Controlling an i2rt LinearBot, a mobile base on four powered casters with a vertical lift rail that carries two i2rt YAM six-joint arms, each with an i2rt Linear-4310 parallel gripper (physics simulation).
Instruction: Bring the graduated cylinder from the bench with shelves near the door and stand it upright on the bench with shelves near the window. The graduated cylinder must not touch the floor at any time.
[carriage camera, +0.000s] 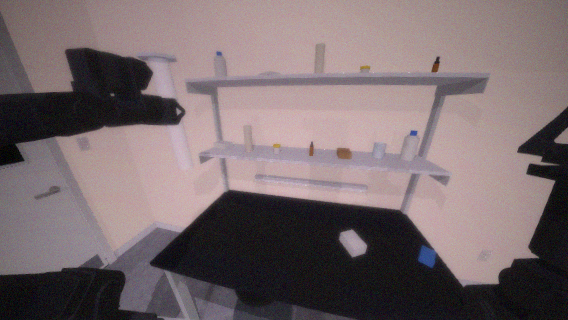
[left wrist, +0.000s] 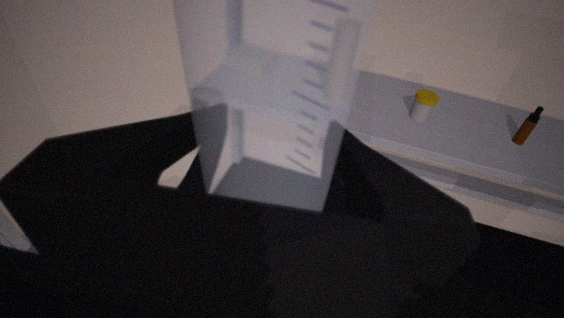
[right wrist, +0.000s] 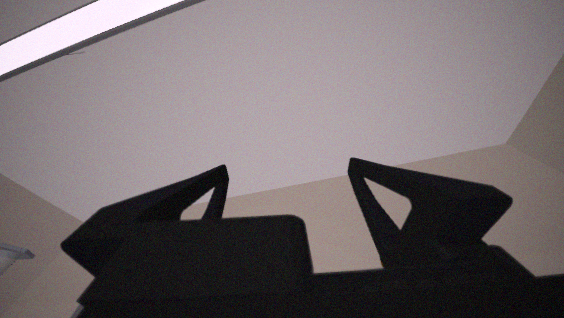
Note:
I see my left gripper (carriage camera: 177, 111), my right gripper (right wrist: 288, 168), a graduated cylinder (carriage camera: 159, 63) and a bench with shelves (left wrist: 476, 134).
The graduated cylinder shows as well in the left wrist view (left wrist: 270, 95). My left gripper also shows in the left wrist view (left wrist: 277, 125).

